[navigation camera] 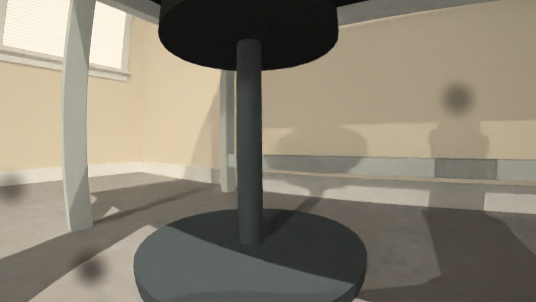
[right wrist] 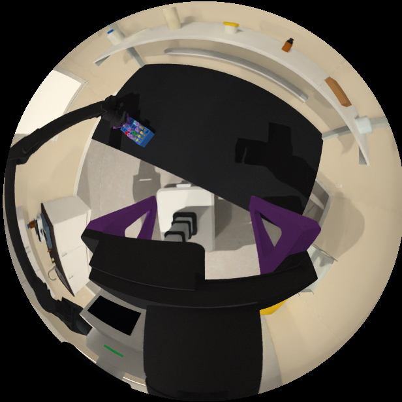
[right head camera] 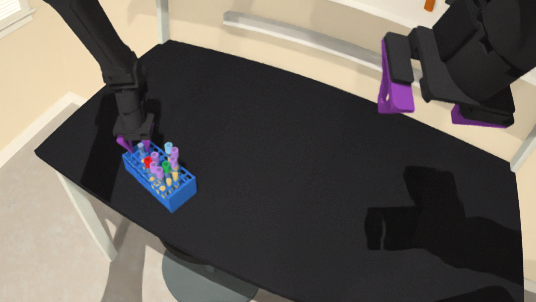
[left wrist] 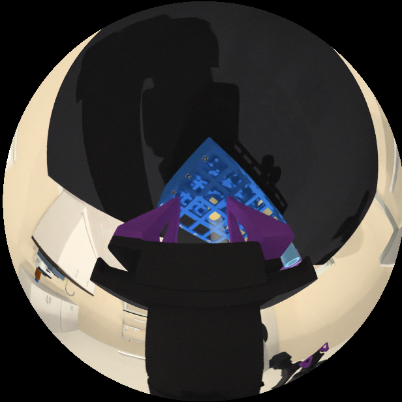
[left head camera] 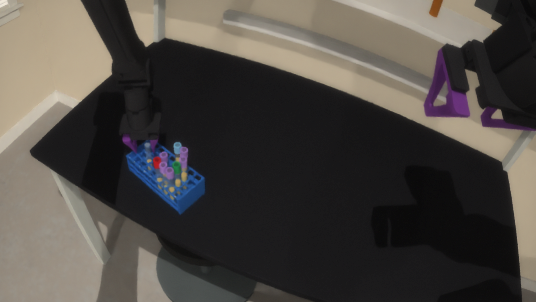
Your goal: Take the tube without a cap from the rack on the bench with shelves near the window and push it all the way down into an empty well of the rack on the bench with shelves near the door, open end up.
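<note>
A blue rack [left head camera: 192, 195] [right head camera: 184, 192] stands at the left of the black bench [left head camera: 300, 150] [right head camera: 300, 150]. A clear uncapped tube [left head camera: 147, 146] [right head camera: 141, 146] stands upright near its far left end; capped tubes fill other wells. My left gripper [left head camera: 144, 150] [right head camera: 138, 151] [left wrist: 202, 201] is partly open over that end. Its fingers are on either side of the tube top and do not grip it. In the left wrist view the gripper body partly hides the tube. My right gripper [left head camera: 475, 116] [right head camera: 435, 114] [right wrist: 202, 200] is wide open, empty and high at the right. The rack near the door does not show.
Red, green, light blue and purple caps stand close beside my left fingers. A wall shelf [left head camera: 470, 25] with an orange bottle [left head camera: 436, 7] [right wrist: 287, 46] runs behind the bench. A stool [navigation camera: 250, 125] stands below the bench front, between the bench legs.
</note>
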